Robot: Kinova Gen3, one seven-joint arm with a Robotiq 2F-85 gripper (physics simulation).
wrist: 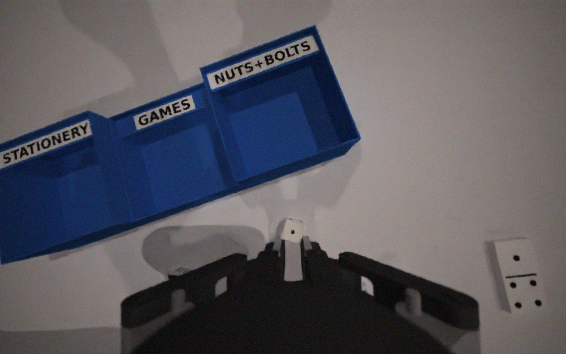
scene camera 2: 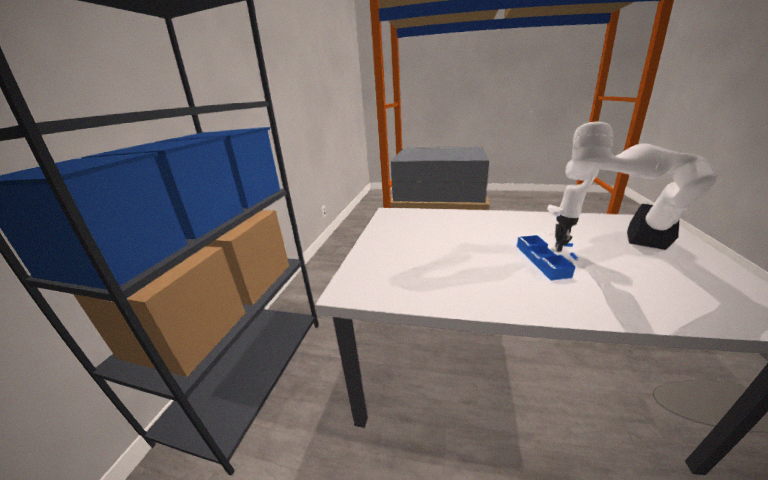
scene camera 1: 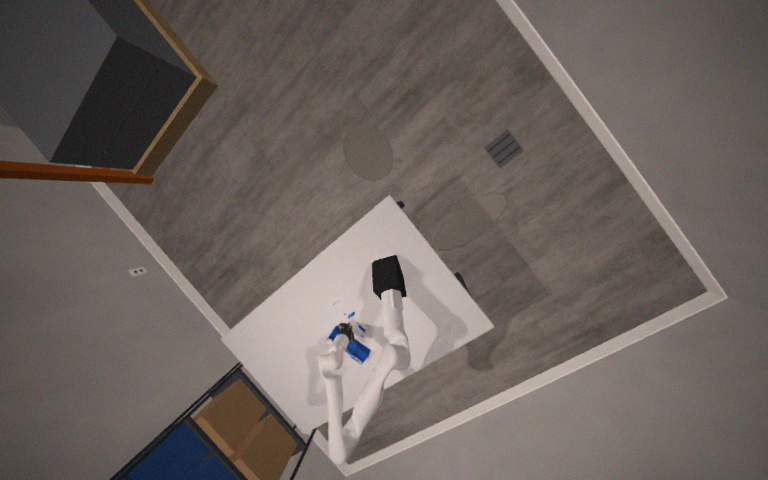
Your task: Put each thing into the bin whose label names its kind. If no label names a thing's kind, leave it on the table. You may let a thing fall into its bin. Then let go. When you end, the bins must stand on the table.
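Places are measured from the arm's base along level axes (x ahead, y left, z up), in centimetres.
Where they show: gripper, between the fingertips: (wrist: 292, 248) (scene camera 2: 557, 251) (scene camera 1: 350, 325); arm's base, origin of its link: (scene camera 2: 659, 219) (scene camera 1: 390, 294).
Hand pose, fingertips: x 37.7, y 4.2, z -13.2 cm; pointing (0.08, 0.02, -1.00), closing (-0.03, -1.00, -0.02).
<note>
Each offset is from my fingertips to the top centre of the thing. "*": to the spot under its first point. Level surfaces: height alone.
My gripper (scene camera 1: 347, 330) (scene camera 2: 559, 247) (wrist: 292, 248) is shut on a small white die {dx +1.6, dy -0.1, dz +1.6 cm} (wrist: 292, 229) with one black pip facing the camera. It is low beside the bins; whether the die touches the table is unclear. Three joined blue bins {dx +8.2, dy +8.4, dz +4.6 cm} (scene camera 1: 358, 352) (scene camera 2: 557, 271) stand on the table. In the wrist view they are the STATIONERY bin {* dx +4.9, dy +18.3, dz +0.7 cm} (wrist: 82, 200), the GAMES bin {* dx +7.4, dy +8.8, dz +0.7 cm} (wrist: 185, 165) and the NUTS+BOLTS bin {* dx +9.9, dy +1.1, dz +0.7 cm} (wrist: 272, 130). Their visible floors are bare. A white domino {dx -2.4, dy -16.4, dz +0.7 cm} (wrist: 517, 275) lies right of the gripper. A small thing {dx -2.1, dy +9.1, dz +1.1 cm} (wrist: 180, 271) is mostly hidden behind the left finger linkage.
Two small blue things {dx -5.0, dy -4.7, dz +1.4 cm} (scene camera 1: 351, 314) {dx -4.8, dy +5.7, dz +1.4 cm} (scene camera 1: 361, 328) lie near the gripper on the white table {dz +0.0 cm} (scene camera 1: 385, 226) (scene camera 2: 453, 305). A small pale thing {* dx -3.4, dy -16.7, dz +0.7 cm} (scene camera 1: 335, 301) lies farther off. The black robot base (scene camera 1: 387, 274) (scene camera 2: 653, 227) stands on the table. A dark shelf rack (scene camera 2: 277, 141) stands beside it.
</note>
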